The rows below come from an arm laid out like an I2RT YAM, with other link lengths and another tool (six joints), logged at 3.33 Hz.
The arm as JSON. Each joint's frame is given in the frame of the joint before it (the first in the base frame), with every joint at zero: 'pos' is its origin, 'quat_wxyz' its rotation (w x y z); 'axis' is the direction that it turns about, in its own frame. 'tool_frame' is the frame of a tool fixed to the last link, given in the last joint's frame.
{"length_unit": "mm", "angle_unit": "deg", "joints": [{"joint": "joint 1", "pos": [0.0, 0.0, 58.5], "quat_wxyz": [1.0, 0.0, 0.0, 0.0], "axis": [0.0, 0.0, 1.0]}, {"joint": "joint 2", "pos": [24.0, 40.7, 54.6], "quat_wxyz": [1.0, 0.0, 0.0, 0.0], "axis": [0.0, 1.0, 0.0]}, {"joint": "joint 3", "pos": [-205.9, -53.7, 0.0], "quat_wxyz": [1.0, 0.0, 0.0, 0.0], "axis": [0.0, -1.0, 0.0]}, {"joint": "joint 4", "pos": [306.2, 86.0, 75.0], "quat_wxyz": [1.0, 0.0, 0.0, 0.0], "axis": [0.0, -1.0, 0.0]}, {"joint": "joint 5", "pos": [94.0, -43.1, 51.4], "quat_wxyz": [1.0, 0.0, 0.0, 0.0], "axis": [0.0, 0.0, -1.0]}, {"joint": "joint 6", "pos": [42.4, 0.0, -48.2], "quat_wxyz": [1.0, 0.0, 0.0, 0.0], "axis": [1.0, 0.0, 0.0]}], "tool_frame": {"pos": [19.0, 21.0, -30.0], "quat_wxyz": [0.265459, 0.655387, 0.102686, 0.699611]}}
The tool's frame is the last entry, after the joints.
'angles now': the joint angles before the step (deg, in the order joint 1, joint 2, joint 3, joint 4, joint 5, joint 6). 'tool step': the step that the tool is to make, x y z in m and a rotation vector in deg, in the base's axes. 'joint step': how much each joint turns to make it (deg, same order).
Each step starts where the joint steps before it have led.
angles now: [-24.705, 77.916, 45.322, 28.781, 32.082, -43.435]
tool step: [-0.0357, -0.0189, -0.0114, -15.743, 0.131, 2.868]
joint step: [-4.451, -2.264, -11.927, 24.032, -8.157, -15.448]
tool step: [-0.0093, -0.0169, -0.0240, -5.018, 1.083, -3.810]
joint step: [-2.309, 8.218, -0.525, 12.621, 0.412, -5.575]
